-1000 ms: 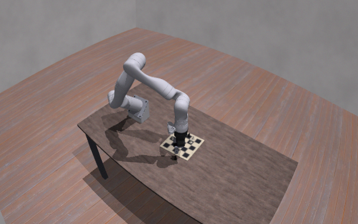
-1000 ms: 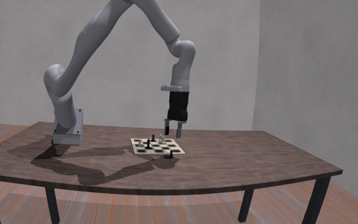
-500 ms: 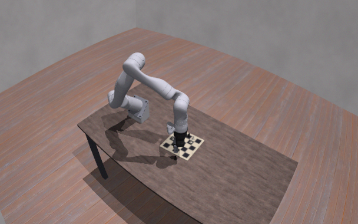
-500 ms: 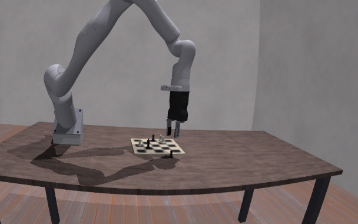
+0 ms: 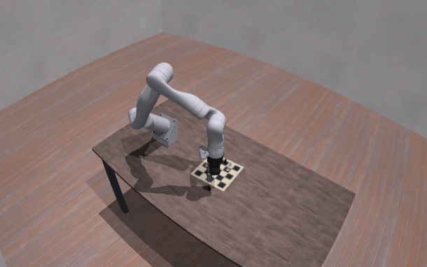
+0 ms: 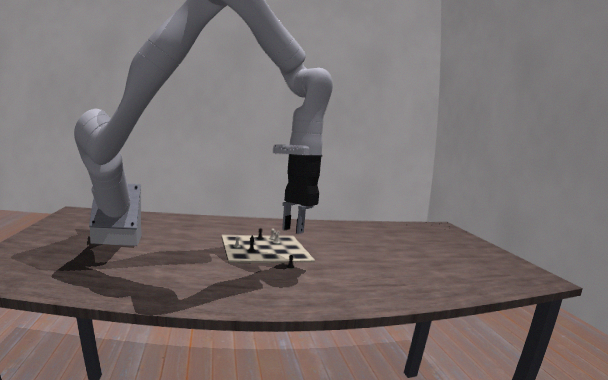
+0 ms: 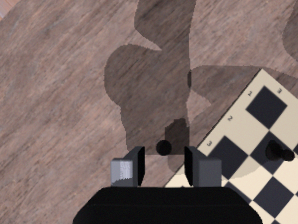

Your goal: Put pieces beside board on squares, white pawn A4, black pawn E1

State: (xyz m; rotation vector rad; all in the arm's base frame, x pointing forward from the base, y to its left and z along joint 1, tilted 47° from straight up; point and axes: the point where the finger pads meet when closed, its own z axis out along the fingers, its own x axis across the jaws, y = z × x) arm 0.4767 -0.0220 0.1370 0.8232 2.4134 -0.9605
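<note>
Right now the chessboard is 130 mm to the left of my hand, 110 mm below it and 60 mm behind it.
</note>
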